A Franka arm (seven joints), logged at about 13 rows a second.
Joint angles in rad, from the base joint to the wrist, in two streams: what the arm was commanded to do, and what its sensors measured. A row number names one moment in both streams.
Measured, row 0:
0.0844 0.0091 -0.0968 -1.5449 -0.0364 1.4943 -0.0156
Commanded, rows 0 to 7:
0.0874 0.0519 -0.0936 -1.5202 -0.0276 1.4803 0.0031
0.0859 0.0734 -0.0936 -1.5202 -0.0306 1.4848 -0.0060
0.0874 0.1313 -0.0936 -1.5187 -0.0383 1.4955 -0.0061
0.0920 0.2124 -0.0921 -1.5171 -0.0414 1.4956 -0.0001
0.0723 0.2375 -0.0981 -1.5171 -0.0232 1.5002 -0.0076
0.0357 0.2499 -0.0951 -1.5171 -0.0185 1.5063 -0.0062
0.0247 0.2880 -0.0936 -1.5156 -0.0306 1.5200 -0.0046
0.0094 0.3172 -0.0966 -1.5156 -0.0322 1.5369 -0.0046
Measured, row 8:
0.0446 0.2721 -0.0974 -1.5497 -0.0363 1.5343 -0.0142
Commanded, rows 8 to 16:
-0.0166 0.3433 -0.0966 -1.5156 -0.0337 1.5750 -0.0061
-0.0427 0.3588 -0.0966 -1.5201 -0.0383 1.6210 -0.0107
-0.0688 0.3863 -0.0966 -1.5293 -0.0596 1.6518 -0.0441
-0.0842 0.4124 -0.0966 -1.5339 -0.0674 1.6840 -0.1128
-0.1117 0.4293 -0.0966 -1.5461 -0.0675 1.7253 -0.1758
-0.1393 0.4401 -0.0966 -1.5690 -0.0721 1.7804 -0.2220
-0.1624 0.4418 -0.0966 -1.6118 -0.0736 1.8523 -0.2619
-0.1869 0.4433 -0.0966 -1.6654 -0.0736 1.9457 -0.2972
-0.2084 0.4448 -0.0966 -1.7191 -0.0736 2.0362 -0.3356
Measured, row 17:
-0.1719 0.4596 -0.1070 -1.6239 -0.0459 1.9097 -0.2752
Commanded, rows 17 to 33:
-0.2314 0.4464 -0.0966 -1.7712 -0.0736 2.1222 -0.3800
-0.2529 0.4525 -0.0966 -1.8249 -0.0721 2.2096 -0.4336
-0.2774 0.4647 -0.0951 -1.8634 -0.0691 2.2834 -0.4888
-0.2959 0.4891 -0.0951 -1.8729 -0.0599 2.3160 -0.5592
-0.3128 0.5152 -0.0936 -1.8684 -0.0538 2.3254 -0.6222
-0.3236 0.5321 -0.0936 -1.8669 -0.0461 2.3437 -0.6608
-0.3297 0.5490 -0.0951 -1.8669 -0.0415 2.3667 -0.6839
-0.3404 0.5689 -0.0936 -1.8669 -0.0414 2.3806 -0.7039
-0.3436 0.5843 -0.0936 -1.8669 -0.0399 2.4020 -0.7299
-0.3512 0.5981 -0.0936 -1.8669 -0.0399 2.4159 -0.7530
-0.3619 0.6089 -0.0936 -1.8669 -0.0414 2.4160 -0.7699
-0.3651 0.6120 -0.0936 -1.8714 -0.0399 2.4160 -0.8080
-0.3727 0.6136 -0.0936 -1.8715 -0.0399 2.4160 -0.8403
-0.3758 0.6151 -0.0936 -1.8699 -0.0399 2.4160 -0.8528
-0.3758 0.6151 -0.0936 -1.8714 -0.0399 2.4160 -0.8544
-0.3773 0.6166 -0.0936 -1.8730 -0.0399 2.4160 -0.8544
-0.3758 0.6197 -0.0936 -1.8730 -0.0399 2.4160 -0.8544
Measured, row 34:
-0.3635 0.6192 -0.1063 -1.8727 -0.0458 2.4105 -0.8376
